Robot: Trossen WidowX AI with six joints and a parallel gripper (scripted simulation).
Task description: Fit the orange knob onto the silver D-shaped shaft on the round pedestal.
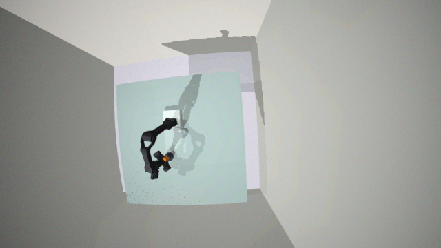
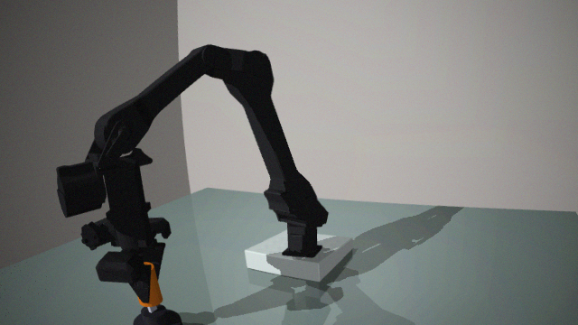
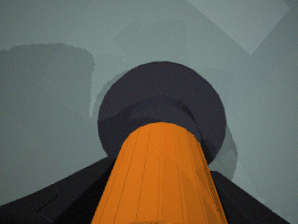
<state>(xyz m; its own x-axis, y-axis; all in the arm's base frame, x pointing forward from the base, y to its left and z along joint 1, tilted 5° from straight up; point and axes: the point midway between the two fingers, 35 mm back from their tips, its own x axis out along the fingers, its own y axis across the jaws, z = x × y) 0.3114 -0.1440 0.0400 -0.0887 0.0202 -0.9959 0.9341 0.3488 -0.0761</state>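
Right now the orange knob is 30 mm above my gripper tip. Also, from my gripper tip: dark round pedestal 40 mm below.
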